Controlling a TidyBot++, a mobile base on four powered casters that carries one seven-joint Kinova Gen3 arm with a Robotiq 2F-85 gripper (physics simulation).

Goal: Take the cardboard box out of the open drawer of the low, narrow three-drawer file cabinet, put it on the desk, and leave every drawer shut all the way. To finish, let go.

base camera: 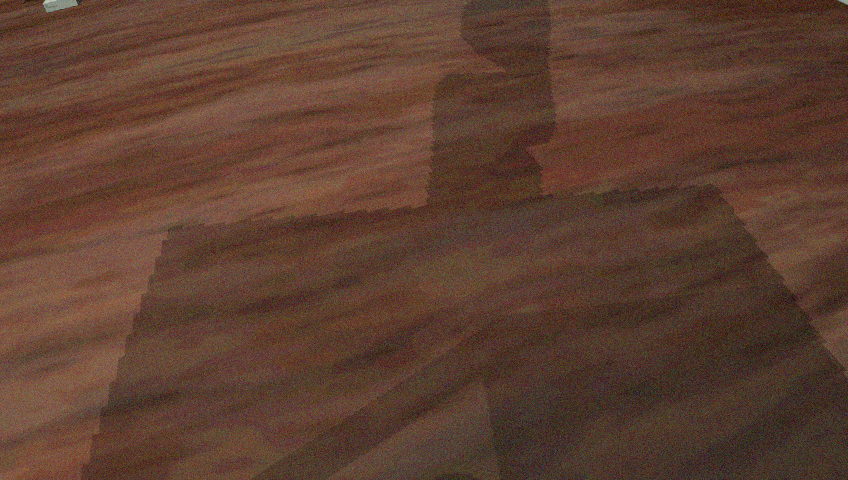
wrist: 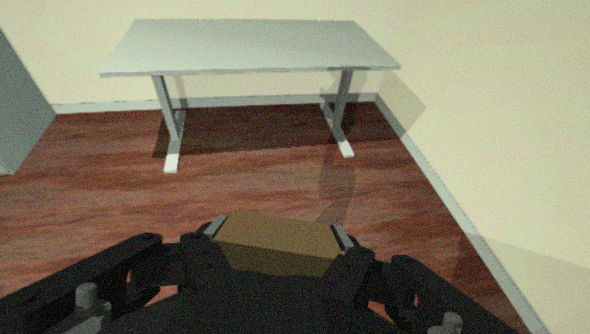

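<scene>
The cardboard box (wrist: 280,240) is brown and sits between the two fingertips at the bottom middle of the wrist view. My gripper (wrist: 279,235) is shut on it, with a grey pad against each side. The desk (wrist: 250,47) stands beyond the box in the wrist view, against the far wall, its grey top bare and its two legs on the floor. The box is held up in front of the desk, apart from it. The file cabinet and its drawers cannot be made out for certain in either view.
A tall grey side panel (wrist: 22,105) of some furniture stands at the left edge of the wrist view. A cream wall (wrist: 510,125) with a pale baseboard runs along the right. A desk foot (base camera: 60,5) shows at the top left of the base camera view. Shadows lie across the wooden floor (base camera: 267,130).
</scene>
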